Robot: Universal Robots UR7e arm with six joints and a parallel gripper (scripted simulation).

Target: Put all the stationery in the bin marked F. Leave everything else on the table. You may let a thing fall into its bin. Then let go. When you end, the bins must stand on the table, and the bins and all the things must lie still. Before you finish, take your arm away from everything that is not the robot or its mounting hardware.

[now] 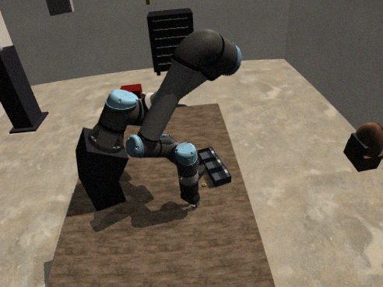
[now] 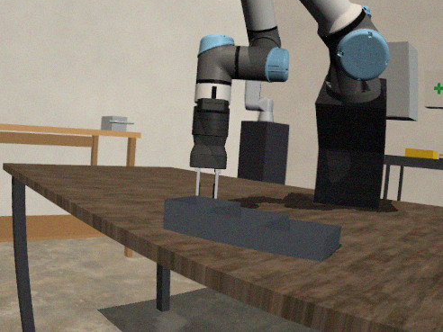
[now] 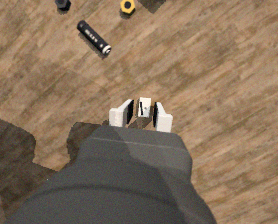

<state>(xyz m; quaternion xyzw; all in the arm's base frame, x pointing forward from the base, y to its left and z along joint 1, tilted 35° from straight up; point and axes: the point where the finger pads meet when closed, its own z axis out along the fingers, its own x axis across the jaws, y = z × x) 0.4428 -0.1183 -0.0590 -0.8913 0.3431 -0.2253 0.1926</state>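
My gripper is now 3 cm above the white block. Round my hand: black ring: 17 cm to the left, 3 cm below, 1 cm behind; yellow ring: 12 cm to the left, 5 cm ahead, 3 cm below; dark piece: 11 cm to the left, 3 cm below.
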